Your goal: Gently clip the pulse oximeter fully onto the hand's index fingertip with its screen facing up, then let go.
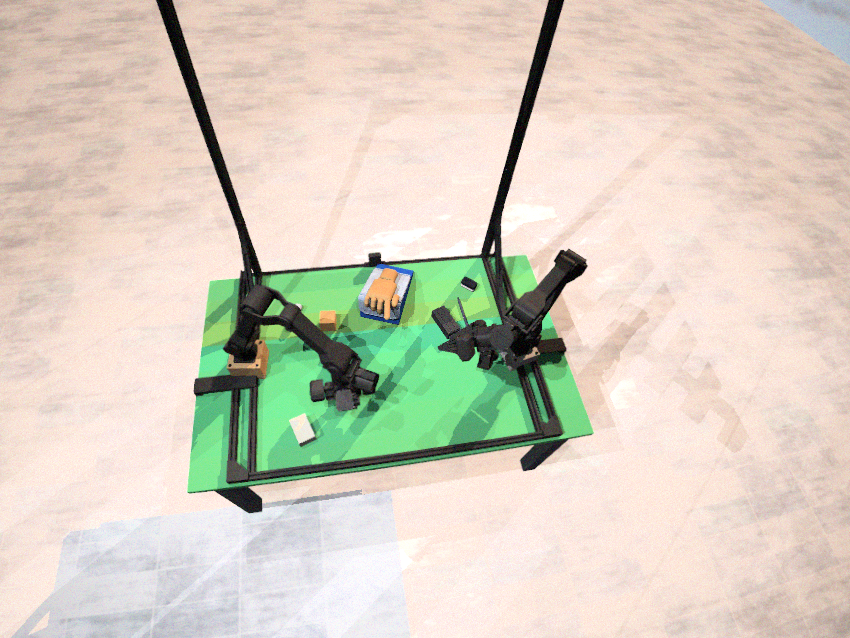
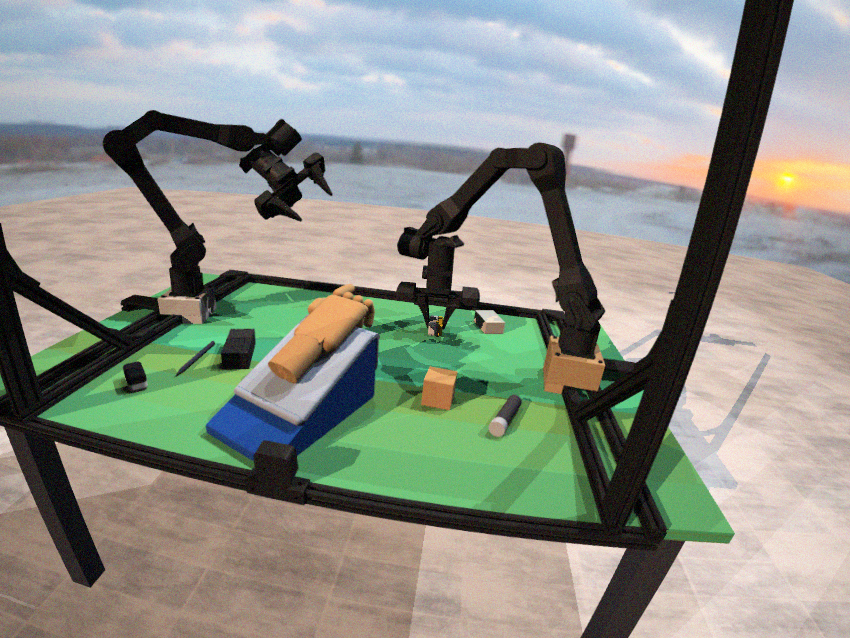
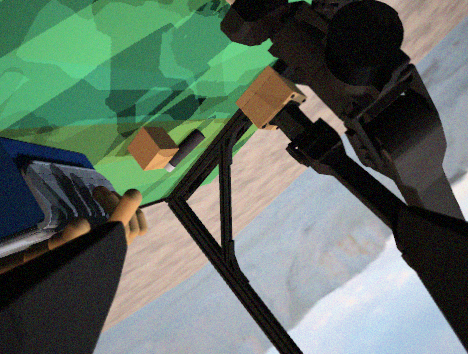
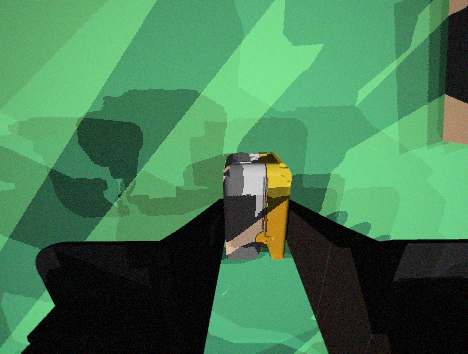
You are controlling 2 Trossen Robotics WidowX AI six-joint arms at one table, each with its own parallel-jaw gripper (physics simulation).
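Frame: origin at the left arm's base, x right, y ahead, z up, level; millimetres.
Seen in the pictures: left gripper, between the fingertips: (image 1: 444, 342) (image 2: 316, 207) (image 3: 262, 227); right gripper, between the fingertips: (image 2: 435, 328) (image 4: 253, 205); left arm's base, origin of its link: (image 1: 520, 346) (image 2: 187, 291); right arm's base, origin of its link: (image 1: 245, 353) (image 2: 576, 349) (image 3: 284, 112).
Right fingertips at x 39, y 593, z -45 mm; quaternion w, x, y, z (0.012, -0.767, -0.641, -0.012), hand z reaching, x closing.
Offsets run from my right fingertips to a thing's top centre. Level surfaces: height alone.
The tan hand (image 1: 385, 293) (image 2: 324, 329) (image 3: 128, 207) lies on a grey pad on a blue wedge (image 1: 405, 303) (image 2: 328, 399), its fingers pointing to the table's middle. My right gripper (image 1: 337, 394) (image 2: 435, 322) (image 4: 253, 205) is shut on the grey and yellow pulse oximeter @[dx -3, dy +1, dz +22 mm] (image 2: 435, 327) (image 4: 276, 197) and holds it low, just above the green table @[dz -14 mm] (image 1: 435, 405), well away from the hand. My left gripper (image 1: 448, 334) (image 2: 310, 201) is open and empty, raised high on the other side of the hand.
A tan cube @[dx +285, dy -29, dz +36 mm] (image 1: 328, 318) (image 2: 439, 387) (image 3: 152, 147) and a dark cylinder @[dx +345, dy +77, dz +13 mm] (image 2: 505, 415) (image 3: 187, 147) lie near the right arm's base. A white block @[dx -56, dy +143, dz +16 mm] (image 1: 302, 428) (image 2: 490, 322) lies beyond my right gripper. A black box @[dx +153, dy -411, dz +21 mm] (image 2: 238, 347), a pen @[dx +180, dy -491, dz -5 mm] (image 2: 195, 357) and a small black device @[dx +281, dy -561, dz +18 mm] (image 2: 134, 375) lie near the left arm's base.
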